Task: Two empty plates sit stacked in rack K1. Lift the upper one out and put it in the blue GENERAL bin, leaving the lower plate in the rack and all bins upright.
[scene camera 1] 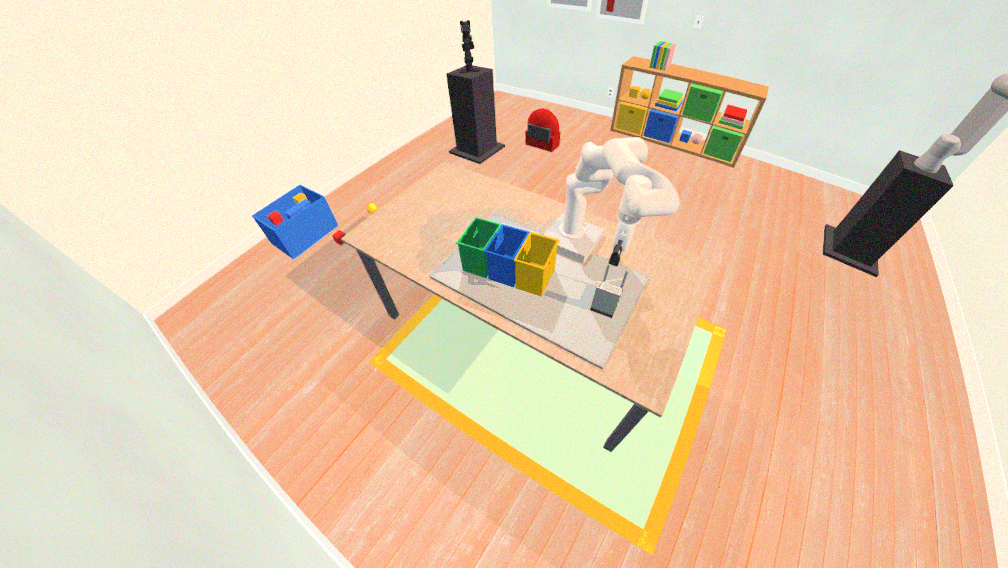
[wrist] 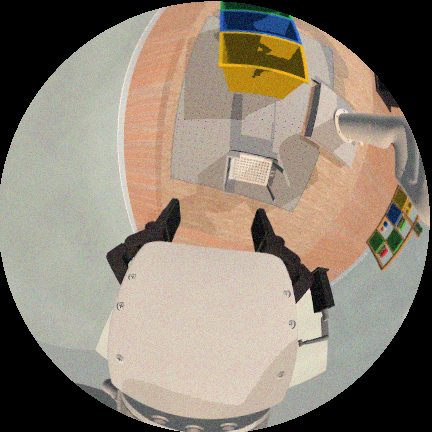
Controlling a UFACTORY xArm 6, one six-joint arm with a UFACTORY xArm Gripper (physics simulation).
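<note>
The upper plate, pale with a grid of wells, lies in the small grey rack near the right end of the grey board. The lower plate cannot be told apart beneath it. My gripper is open and empty. It hangs above the rack in the scene view; in the wrist view its fingers are apart, with the rack ahead of them. The blue bin stands upright between the green bin and the yellow bin.
The grey board lies on the wooden table. The arm's base stands behind the bins and rack. Thin upright bars stand at the rack's side. A blue box is beyond the table's left end.
</note>
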